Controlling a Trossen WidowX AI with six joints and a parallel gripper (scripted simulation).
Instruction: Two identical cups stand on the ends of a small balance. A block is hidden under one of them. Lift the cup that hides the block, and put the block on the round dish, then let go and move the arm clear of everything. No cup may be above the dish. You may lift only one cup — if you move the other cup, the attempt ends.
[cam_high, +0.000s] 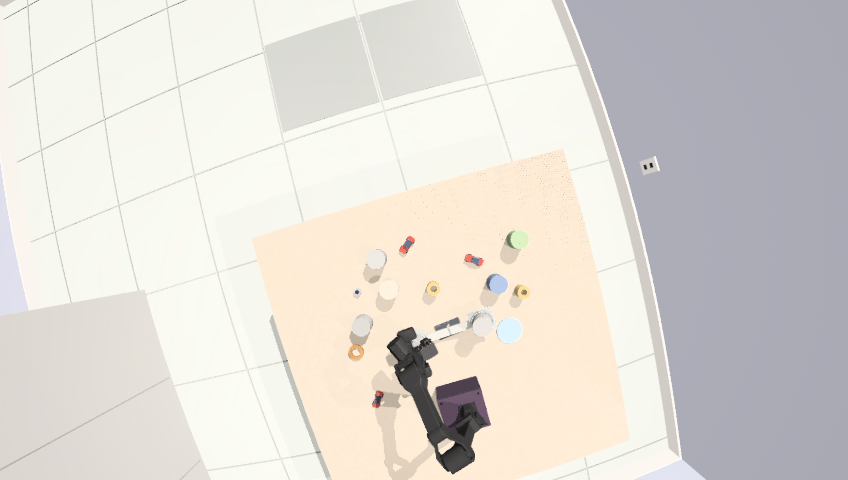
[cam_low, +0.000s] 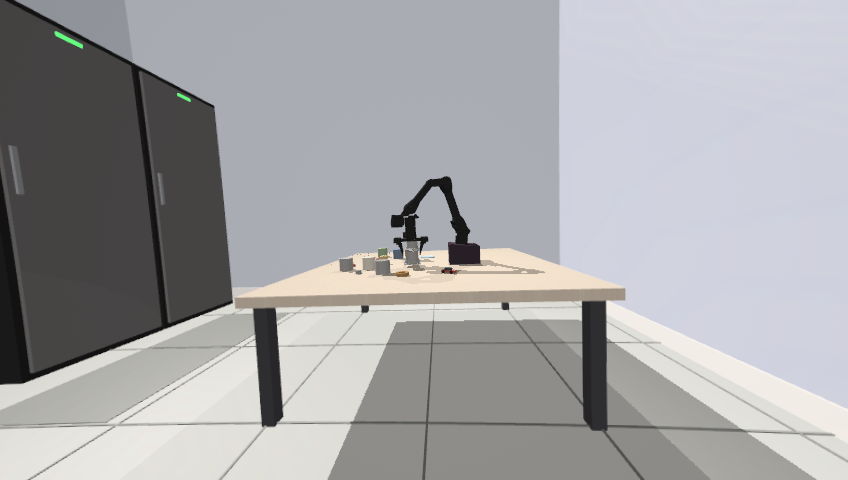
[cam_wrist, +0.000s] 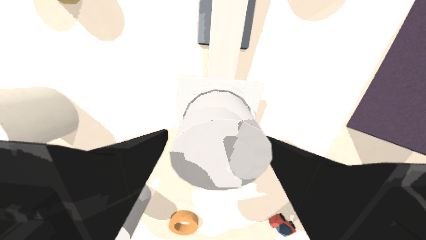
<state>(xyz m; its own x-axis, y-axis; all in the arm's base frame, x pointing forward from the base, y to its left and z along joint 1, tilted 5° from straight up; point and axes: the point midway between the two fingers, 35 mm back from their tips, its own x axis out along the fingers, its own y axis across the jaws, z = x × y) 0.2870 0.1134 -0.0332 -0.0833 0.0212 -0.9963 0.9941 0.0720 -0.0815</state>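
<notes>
Now: gripper tip 2 cm above the mint-green block. From my gripper tip the other things lie so: balance beam: 14 cm to the right, 2 cm below, 1 cm ahead; pale blue round dish: 36 cm to the right, 8 cm behind, 6 cm below; grey cup: 27 cm to the right, 5 cm above, 2 cm ahead.
</notes>
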